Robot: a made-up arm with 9 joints. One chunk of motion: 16 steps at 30 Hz.
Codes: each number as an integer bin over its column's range. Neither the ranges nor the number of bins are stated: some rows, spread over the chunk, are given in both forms.
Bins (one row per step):
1: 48 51 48 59 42 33
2: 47 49 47 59 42 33
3: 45 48 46 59 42 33
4: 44 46 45 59 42 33
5: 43 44 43 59 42 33
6: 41 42 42 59 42 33
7: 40 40 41 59 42 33
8: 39 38 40 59 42 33
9: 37 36 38 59 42 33
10: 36 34 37 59 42 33
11: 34 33 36 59 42 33
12: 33 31 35 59 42 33
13: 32 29 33 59 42 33
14: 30 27 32 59 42 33
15: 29 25 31 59 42 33
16: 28 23 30 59 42 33
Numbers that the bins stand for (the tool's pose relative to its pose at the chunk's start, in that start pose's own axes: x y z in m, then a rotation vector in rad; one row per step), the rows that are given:
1: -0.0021 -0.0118 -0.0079 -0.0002 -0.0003 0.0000
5: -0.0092 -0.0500 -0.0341 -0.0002 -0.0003 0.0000
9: -0.0177 -0.0936 -0.0604 -0.0002 -0.0003 0.0000
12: -0.0233 -0.1209 -0.0762 -0.0002 -0.0003 0.0000
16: -0.0304 -0.1645 -0.1024 -0.0002 -0.0003 0.0000
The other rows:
2: -0.0035 -0.0227 -0.0131 -0.0002 -0.0003 0.0000
3: -0.0064 -0.0282 -0.0184 -0.0002 -0.0003 0.0000
4: -0.0078 -0.0391 -0.0236 -0.0002 -0.0003 0.0000
6: -0.0120 -0.0609 -0.0394 -0.0002 -0.0003 0.0000
7: -0.0134 -0.0718 -0.0446 -0.0002 -0.0003 0.0000
8: -0.0148 -0.0827 -0.0499 -0.0002 -0.0003 0.0000
10: -0.0191 -0.1045 -0.0657 -0.0002 -0.0003 0.0000
11: -0.0219 -0.1100 -0.0709 -0.0002 -0.0003 0.0000
13: -0.0247 -0.1318 -0.0867 -0.0002 -0.0003 0.0000
14: -0.0276 -0.1427 -0.0919 -0.0002 -0.0003 0.0000
15: -0.0290 -0.1536 -0.0972 -0.0002 -0.0003 0.0000

